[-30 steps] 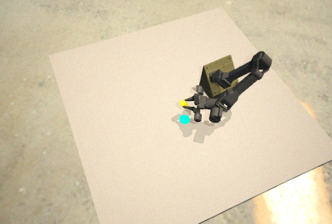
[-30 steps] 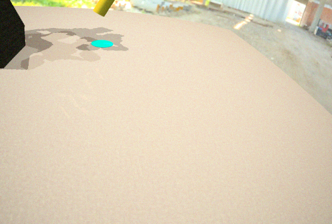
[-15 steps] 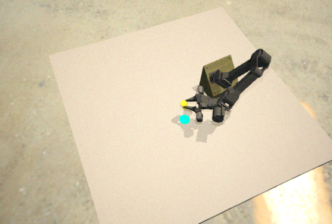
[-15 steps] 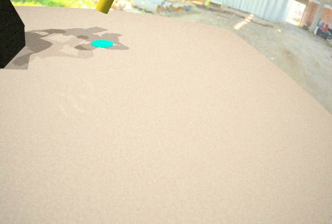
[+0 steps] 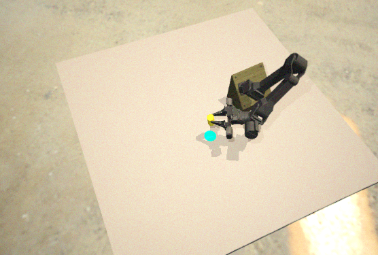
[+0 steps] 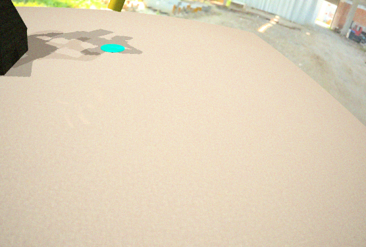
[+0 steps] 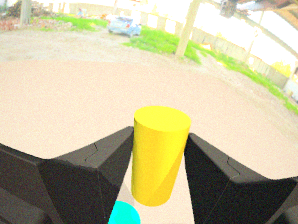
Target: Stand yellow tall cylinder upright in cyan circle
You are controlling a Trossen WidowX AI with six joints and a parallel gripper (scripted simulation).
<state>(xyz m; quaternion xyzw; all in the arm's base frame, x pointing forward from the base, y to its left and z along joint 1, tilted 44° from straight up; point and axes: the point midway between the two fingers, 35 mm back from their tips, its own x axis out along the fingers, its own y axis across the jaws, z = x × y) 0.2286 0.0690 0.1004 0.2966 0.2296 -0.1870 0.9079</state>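
The cyan circle lies 15 cm below my gripper tip, 1 cm to the left of it and 1 cm behind it. From my gripper tip the other things lie so: yellow cylinder (2 cm below).
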